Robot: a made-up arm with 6 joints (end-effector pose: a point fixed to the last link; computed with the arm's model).
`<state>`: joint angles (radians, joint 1 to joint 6).
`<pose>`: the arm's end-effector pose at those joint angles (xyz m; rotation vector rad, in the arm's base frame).
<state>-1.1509 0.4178 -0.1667 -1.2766 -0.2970 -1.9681</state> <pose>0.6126 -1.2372 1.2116 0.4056 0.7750 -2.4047</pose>
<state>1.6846 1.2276 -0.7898 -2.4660 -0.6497 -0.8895</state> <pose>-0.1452 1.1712 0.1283 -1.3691 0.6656 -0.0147</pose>
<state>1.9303 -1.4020 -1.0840 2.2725 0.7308 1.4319</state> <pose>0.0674 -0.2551 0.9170 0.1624 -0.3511 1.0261</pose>
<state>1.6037 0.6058 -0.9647 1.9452 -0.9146 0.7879</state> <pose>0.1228 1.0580 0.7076 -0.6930 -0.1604 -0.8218</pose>
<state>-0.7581 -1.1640 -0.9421 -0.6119 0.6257 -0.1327</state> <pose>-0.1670 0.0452 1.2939 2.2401 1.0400 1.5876</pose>
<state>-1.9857 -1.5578 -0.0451 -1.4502 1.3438 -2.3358</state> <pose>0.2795 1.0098 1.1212 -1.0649 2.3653 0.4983</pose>
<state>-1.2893 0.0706 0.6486 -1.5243 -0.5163 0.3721</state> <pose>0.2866 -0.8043 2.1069 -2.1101 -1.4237 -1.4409</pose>
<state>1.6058 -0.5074 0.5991 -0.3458 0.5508 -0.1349</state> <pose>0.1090 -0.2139 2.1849 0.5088 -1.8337 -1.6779</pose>
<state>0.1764 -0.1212 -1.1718 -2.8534 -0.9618 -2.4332</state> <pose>0.6846 0.1143 1.1694 1.5473 2.1463 -0.7754</pose>
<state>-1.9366 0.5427 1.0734 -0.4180 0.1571 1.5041</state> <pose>-0.4741 -1.2475 1.9739 2.3557 -1.1053 -1.1351</pose>
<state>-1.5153 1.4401 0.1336 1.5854 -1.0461 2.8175</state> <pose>-0.0426 -1.6497 0.0262 1.9101 -1.9096 1.6020</pose>
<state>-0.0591 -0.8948 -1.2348 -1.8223 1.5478 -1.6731</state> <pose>-0.0311 -0.1845 1.0720 0.0139 -0.0973 3.0874</pose>
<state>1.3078 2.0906 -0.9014 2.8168 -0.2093 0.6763</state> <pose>0.1971 0.4846 -0.3497 -2.5841 0.3243 0.0989</pose>
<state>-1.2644 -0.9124 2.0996 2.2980 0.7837 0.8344</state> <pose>-0.3059 1.2758 1.1929 -0.3392 -2.6552 -0.6439</pose>
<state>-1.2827 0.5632 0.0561 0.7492 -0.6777 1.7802</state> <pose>0.3915 -1.4474 1.1398 -0.6136 -0.7950 2.4035</pose>
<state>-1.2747 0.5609 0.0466 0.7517 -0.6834 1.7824</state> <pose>0.4009 -1.4400 1.1364 -0.5970 -0.8071 2.4058</pose>
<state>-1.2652 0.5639 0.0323 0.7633 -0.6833 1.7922</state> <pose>0.4130 -1.4346 1.1238 -0.5593 -0.8286 2.4199</pose>
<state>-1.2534 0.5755 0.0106 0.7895 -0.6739 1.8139</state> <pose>0.4293 -1.4323 1.0965 -0.4873 -0.8653 2.4520</pose>
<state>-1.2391 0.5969 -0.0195 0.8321 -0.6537 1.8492</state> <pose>0.4501 -1.4323 1.0526 -0.3754 -0.9207 2.5027</pose>
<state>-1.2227 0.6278 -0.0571 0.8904 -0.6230 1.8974</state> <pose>0.4746 -1.4327 0.9931 -0.2233 -0.9960 2.5677</pose>
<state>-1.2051 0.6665 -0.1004 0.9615 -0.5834 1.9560</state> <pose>0.5010 -1.4311 0.9213 -0.0361 -1.0904 2.6392</pose>
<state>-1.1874 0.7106 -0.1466 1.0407 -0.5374 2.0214</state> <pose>0.5270 -1.4256 0.8420 0.1763 -1.2008 2.7081</pose>
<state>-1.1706 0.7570 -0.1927 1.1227 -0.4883 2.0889</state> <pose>0.5506 -1.4155 0.7610 0.4001 -1.3214 2.7661</pose>
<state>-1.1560 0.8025 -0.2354 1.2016 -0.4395 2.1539</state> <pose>0.5699 -1.4018 0.6842 -0.5893 1.3758 -2.6751</pose>
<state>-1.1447 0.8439 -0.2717 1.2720 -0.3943 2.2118</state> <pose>0.5837 -1.3869 0.6168 -0.7196 1.3780 -2.5043</pose>
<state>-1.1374 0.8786 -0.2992 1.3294 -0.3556 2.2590</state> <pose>0.5919 -1.3739 0.5626 -0.8063 1.3742 -2.3612</pose>
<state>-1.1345 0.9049 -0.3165 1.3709 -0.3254 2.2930</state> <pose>0.5950 -1.3656 0.5234 -0.8564 1.3683 -2.2578</pose>
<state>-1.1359 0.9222 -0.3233 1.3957 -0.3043 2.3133</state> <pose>0.5937 -1.3638 0.4993 -0.8778 1.3628 -2.1985</pose>
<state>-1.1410 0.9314 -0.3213 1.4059 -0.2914 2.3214</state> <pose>0.5890 -1.3682 0.4883 -0.8786 1.3590 -2.1787</pose>
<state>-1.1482 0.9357 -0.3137 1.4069 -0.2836 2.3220</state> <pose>0.5823 -1.3766 0.4853 -0.8677 1.3564 -2.1835</pose>
